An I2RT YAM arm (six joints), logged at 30 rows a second.
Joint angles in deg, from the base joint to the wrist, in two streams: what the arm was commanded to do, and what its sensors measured. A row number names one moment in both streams.
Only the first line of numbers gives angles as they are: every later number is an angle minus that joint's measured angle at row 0.
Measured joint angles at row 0:
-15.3 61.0 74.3 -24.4 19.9 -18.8
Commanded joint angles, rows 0 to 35:
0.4 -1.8 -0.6 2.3 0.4 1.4
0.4 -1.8 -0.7 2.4 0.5 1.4
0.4 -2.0 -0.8 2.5 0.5 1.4
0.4 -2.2 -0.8 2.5 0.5 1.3
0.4 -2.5 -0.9 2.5 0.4 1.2
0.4 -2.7 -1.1 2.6 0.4 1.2
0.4 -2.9 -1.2 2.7 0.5 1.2
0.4 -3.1 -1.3 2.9 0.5 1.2
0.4 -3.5 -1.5 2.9 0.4 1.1
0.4 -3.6 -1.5 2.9 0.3 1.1
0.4 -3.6 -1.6 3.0 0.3 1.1
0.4 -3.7 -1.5 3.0 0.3 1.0
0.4 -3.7 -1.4 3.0 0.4 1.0
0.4 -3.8 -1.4 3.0 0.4 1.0
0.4 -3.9 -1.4 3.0 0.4 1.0
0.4 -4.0 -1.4 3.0 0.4 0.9
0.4 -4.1 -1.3 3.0 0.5 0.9
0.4 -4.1 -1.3 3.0 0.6 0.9
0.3 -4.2 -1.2 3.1 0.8 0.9
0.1 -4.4 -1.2 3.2 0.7 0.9
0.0 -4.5 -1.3 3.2 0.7 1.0
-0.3 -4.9 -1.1 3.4 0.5 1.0
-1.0 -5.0 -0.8 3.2 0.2 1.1
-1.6 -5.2 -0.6 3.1 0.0 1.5
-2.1 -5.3 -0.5 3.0 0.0 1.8
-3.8 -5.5 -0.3 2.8 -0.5 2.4
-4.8 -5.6 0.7 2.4 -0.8 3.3
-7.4 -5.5 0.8 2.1 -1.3 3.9
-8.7 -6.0 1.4 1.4 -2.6 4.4
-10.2 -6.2 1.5 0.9 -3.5 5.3
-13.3 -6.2 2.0 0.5 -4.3 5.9
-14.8 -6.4 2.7 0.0 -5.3 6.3
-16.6 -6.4 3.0 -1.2 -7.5 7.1
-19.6 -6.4 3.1 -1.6 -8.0 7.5
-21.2 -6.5 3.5 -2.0 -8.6 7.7
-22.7 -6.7 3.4 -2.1 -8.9 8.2
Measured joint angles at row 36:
-18.8 -5.2 0.7 -0.7 -5.4 5.1
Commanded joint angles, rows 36 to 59:
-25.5 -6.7 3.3 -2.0 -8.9 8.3
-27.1 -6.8 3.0 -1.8 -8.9 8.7
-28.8 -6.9 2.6 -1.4 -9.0 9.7
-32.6 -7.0 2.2 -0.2 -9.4 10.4
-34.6 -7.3 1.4 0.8 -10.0 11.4
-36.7 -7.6 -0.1 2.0 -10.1 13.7
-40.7 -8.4 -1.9 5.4 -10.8 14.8
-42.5 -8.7 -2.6 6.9 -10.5 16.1
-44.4 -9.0 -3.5 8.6 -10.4 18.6
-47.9 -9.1 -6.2 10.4 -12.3 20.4
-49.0 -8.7 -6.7 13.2 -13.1 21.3
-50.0 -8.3 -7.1 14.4 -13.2 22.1
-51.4 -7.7 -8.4 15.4 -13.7 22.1
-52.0 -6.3 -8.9 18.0 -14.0 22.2
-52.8 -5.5 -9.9 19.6 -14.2 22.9
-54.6 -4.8 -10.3 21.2 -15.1 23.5
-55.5 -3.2 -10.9 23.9 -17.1 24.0
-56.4 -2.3 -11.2 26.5 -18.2 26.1
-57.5 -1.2 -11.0 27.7 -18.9 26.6
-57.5 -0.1 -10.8 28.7 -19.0 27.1
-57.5 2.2 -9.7 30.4 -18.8 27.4
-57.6 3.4 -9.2 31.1 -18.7 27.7
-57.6 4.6 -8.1 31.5 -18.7 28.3
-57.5 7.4 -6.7 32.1 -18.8 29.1
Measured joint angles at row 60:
-57.2 4.0 -10.3 24.8 -16.8 25.3
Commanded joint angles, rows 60 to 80:
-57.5 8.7 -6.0 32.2 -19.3 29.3
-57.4 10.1 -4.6 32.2 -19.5 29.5
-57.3 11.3 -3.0 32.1 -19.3 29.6
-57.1 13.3 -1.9 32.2 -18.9 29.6
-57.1 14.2 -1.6 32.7 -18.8 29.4
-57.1 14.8 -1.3 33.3 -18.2 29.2
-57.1 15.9 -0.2 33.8 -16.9 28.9
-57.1 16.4 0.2 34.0 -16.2 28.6
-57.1 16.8 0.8 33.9 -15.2 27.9
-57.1 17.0 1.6 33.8 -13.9 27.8
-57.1 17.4 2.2 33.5 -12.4 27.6
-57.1 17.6 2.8 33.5 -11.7 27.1
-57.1 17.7 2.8 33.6 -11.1 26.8
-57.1 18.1 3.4 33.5 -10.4 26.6
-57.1 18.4 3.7 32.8 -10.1 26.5
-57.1 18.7 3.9 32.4 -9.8 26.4
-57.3 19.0 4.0 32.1 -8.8 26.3
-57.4 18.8 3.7 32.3 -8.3 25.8
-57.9 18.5 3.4 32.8 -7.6 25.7
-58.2 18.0 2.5 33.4 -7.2 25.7
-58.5 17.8 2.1 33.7 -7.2 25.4
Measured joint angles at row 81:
-57.5 18.1 1.6 30.7 -10.4 26.6
